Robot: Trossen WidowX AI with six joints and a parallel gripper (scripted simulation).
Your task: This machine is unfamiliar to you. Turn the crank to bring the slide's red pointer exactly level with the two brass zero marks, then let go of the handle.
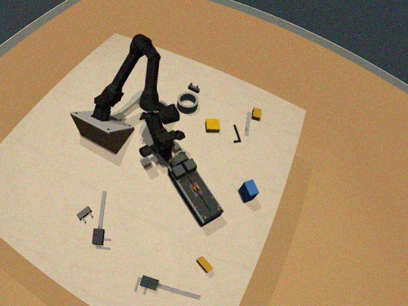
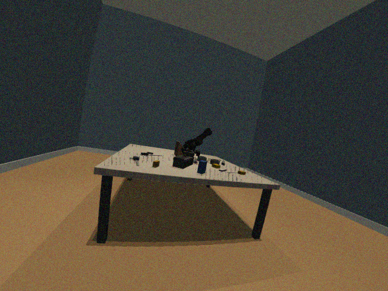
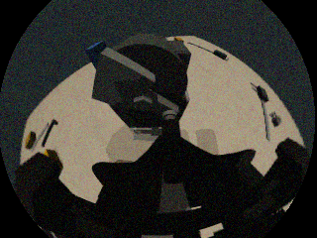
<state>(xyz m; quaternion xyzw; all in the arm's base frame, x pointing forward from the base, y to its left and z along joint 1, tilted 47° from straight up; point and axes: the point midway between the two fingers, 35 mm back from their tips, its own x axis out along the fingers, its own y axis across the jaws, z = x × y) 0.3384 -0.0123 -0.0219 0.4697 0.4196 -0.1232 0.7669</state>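
Right now my gripper tip is 140 mm short of the red pointer, 80 mm to the left of it and 40 mm below it. Round my gripper tip: yellow block: 100 mm ahead, 260 mm to the left, 20 mm below; then blue cube: 340 mm ahead, 10 mm to the left, 10 mm above; then crank handle: 10 mm behind, 10 mm to the left, 30 mm above.
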